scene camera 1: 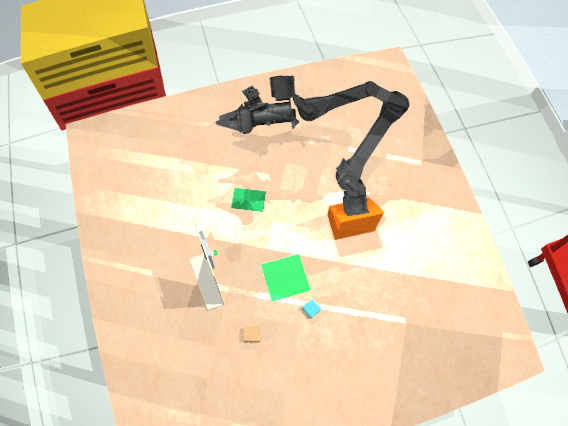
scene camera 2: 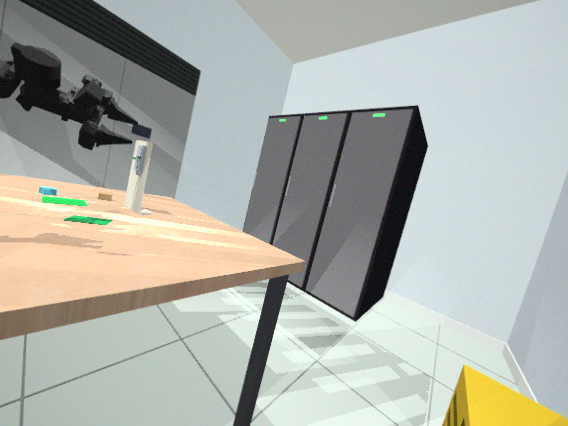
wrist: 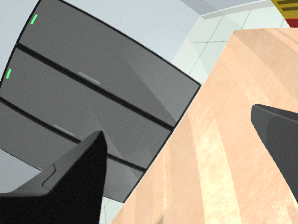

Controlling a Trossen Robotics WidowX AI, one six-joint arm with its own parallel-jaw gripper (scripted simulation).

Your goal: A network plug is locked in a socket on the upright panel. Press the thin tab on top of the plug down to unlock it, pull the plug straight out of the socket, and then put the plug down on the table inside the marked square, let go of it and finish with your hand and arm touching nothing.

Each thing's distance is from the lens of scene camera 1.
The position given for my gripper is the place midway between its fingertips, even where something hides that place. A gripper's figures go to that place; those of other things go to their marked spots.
my gripper [scene camera 1: 217, 120]: 1.48 m
pale panel [scene camera 1: 203, 264]: 1.61 m
green marked square [scene camera 1: 285, 277]: 1.60 m
